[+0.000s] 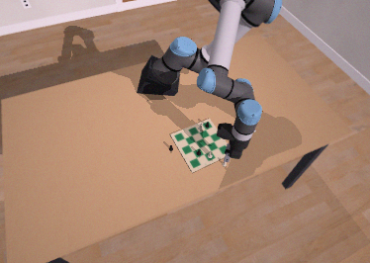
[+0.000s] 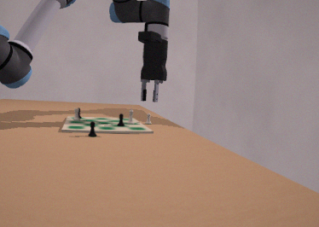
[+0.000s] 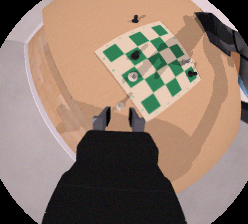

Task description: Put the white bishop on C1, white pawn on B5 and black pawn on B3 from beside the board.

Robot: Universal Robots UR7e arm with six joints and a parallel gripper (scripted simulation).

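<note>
My hand is 7 cm above the white pawn. Also, from my hand: chessboard (14 cm behind, 8 cm below, 5 cm to the right).
</note>
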